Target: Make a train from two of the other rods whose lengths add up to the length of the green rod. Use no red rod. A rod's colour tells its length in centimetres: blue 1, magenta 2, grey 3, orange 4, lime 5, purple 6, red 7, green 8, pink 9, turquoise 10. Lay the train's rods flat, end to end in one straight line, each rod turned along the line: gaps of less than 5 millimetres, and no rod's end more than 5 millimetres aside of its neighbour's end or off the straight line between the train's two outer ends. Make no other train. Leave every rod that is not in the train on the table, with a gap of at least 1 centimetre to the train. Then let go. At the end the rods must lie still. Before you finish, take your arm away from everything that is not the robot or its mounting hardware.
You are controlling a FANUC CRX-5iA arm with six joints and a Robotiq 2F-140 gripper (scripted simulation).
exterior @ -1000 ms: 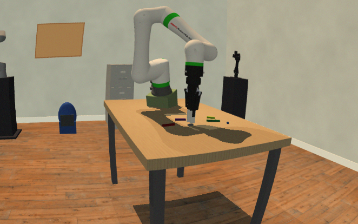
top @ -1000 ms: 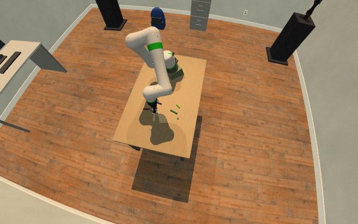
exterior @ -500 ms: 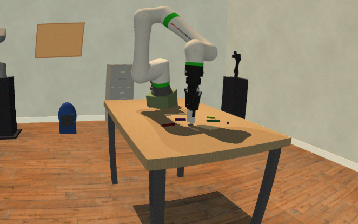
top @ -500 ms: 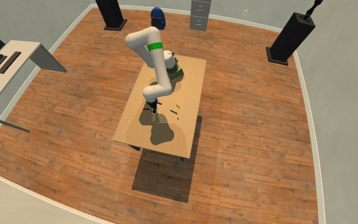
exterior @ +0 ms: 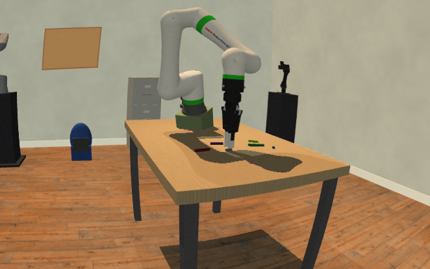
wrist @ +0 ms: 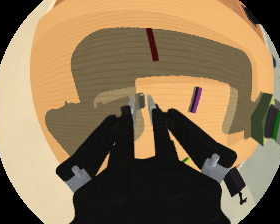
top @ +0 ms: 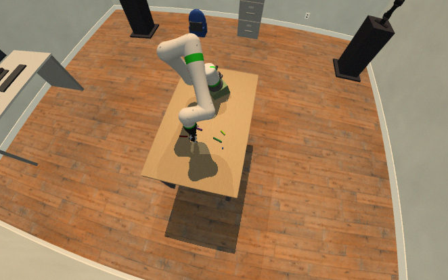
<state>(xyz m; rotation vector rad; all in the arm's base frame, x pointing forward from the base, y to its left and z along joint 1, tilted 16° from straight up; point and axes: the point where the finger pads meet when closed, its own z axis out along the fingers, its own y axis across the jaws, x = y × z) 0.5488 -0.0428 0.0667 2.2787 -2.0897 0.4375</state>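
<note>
Now: hand 40 mm above the grey rod. The rest, counted from my hand: red rod: 20 mm behind, 110 mm to the right, 40 mm below; then purple rod: 120 mm behind, 40 mm below; then green rod: 50 mm behind, 180 mm to the left, 40 mm below.
</note>
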